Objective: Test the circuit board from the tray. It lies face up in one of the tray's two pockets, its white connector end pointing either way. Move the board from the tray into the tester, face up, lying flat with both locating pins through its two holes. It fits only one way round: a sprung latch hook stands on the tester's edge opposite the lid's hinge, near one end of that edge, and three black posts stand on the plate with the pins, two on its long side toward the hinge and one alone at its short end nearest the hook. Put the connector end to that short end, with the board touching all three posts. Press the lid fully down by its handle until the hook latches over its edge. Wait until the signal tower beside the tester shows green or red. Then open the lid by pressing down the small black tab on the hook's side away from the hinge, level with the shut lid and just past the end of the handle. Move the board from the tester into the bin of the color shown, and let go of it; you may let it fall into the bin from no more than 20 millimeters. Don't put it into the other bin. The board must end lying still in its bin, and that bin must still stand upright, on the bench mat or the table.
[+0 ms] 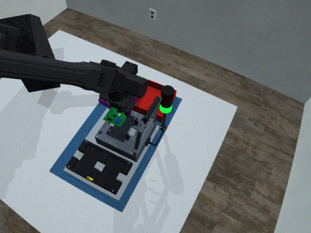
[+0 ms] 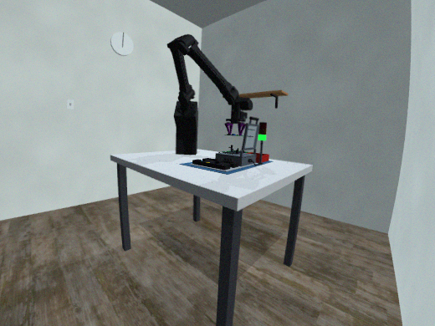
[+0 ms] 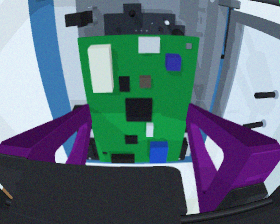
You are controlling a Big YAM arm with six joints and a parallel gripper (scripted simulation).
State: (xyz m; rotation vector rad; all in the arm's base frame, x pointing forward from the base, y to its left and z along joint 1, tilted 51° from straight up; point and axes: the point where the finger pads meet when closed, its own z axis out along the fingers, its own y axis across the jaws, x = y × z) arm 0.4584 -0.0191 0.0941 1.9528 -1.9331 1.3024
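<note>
Now: the green bin 6 cm behind my hand, 22 cm to the left of it and 16 cm below it. From my hand the other things lie so: black latch hook (5 cm behind, 7 cm to the left, 9 cm below); green circuit board (right at my hand); tester lid (11 cm ahead, 2 cm to the right, 1 cm above).
</note>
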